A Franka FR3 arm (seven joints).
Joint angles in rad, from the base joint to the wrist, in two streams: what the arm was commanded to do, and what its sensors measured. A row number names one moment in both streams.
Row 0, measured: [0.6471, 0.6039, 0.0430, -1.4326, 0.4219, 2.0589, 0.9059]
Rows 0 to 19, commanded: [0.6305, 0.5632, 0.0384, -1.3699, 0.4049, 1.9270, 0.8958]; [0.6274, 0.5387, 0.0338, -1.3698, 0.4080, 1.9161, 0.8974]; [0.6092, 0.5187, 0.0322, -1.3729, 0.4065, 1.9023, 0.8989]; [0.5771, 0.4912, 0.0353, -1.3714, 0.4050, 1.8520, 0.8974]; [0.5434, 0.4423, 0.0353, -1.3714, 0.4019, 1.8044, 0.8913]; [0.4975, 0.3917, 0.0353, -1.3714, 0.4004, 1.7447, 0.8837]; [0.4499, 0.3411, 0.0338, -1.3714, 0.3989, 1.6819, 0.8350]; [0.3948, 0.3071, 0.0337, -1.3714, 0.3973, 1.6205, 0.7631]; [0.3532, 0.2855, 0.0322, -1.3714, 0.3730, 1.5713, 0.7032]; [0.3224, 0.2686, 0.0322, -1.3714, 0.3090, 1.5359, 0.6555]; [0.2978, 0.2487, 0.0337, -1.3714, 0.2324, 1.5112, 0.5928]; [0.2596, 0.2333, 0.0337, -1.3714, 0.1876, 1.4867, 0.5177]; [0.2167, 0.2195, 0.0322, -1.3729, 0.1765, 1.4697, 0.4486]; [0.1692, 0.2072, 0.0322, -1.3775, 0.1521, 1.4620, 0.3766]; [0.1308, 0.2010, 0.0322, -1.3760, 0.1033, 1.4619, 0.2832]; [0.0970, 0.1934, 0.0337, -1.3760, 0.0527, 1.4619, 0.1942]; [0.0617, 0.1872, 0.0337, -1.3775, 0.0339, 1.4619, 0.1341]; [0.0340, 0.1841, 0.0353, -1.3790, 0.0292, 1.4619, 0.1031]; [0.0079, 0.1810, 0.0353, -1.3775, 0.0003, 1.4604, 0.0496]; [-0.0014, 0.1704, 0.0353, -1.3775, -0.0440, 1.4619, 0.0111]
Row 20, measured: [0.0407, 0.2086, 0.0143, -1.3472, 0.0355, 1.4624, 0.1110]
